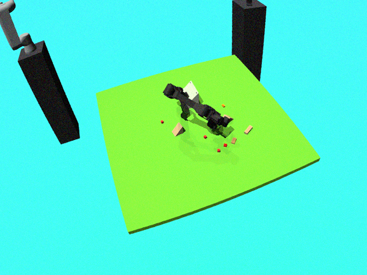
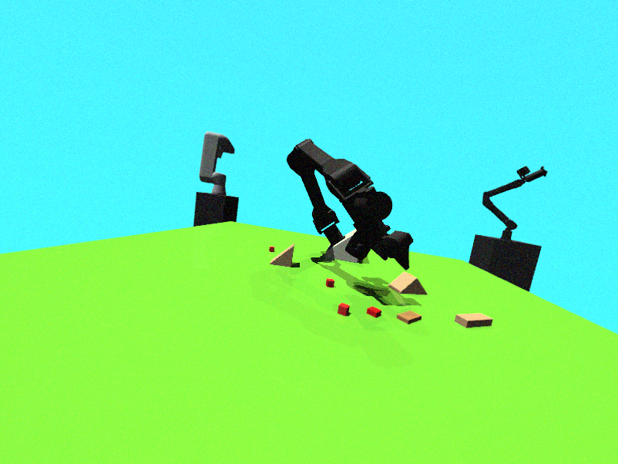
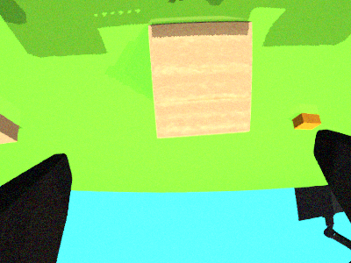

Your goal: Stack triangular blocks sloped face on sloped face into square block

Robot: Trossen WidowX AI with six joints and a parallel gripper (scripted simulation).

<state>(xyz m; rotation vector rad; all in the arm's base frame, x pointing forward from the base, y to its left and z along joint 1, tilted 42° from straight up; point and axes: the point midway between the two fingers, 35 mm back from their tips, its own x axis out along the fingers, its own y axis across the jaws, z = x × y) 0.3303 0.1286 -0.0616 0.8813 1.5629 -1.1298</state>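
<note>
Right now the triangular block is 30 mm behind my gripper tip, 50 mm to the left of it and 50 mm below it. From my gripper tip the other things lie so: tiny orange block 170 mm behind, 80 mm to the left, 70 mm below.
</note>
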